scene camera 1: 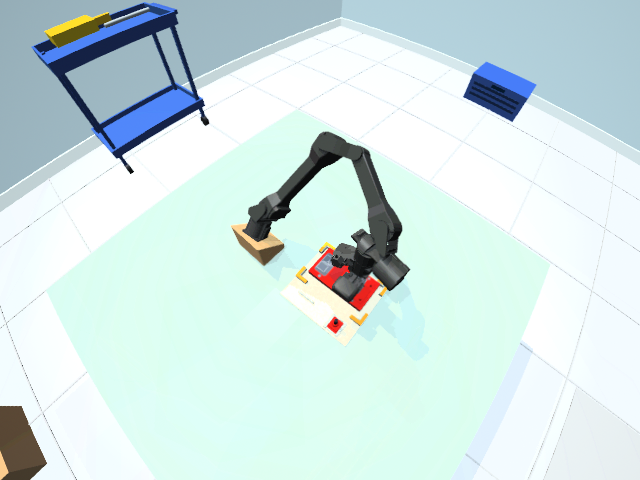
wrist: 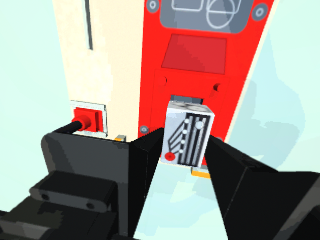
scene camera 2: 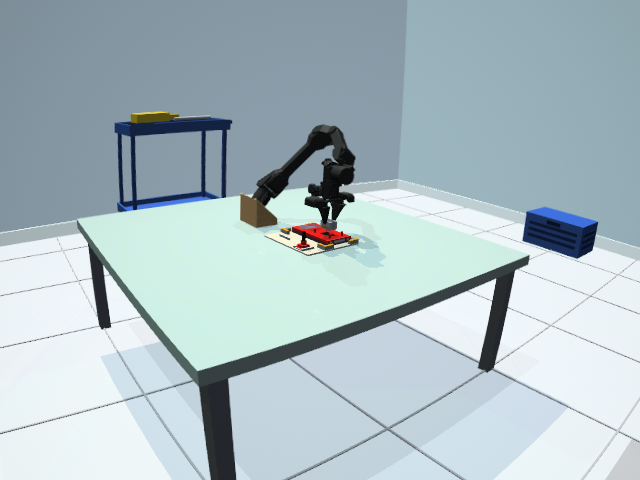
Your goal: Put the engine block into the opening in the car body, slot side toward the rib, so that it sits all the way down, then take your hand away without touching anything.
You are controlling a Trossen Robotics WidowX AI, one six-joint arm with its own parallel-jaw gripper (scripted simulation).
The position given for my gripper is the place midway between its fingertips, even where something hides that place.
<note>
My gripper [scene camera 1: 356, 280] holds an engine block [wrist: 187, 128]. I also see a red car body [scene camera 2: 314, 232].
The red car body also shows in the wrist view [wrist: 201, 59]. My gripper shows as well in the wrist view [wrist: 183, 135] and in scene camera 2 [scene camera 2: 328, 223].
</note>
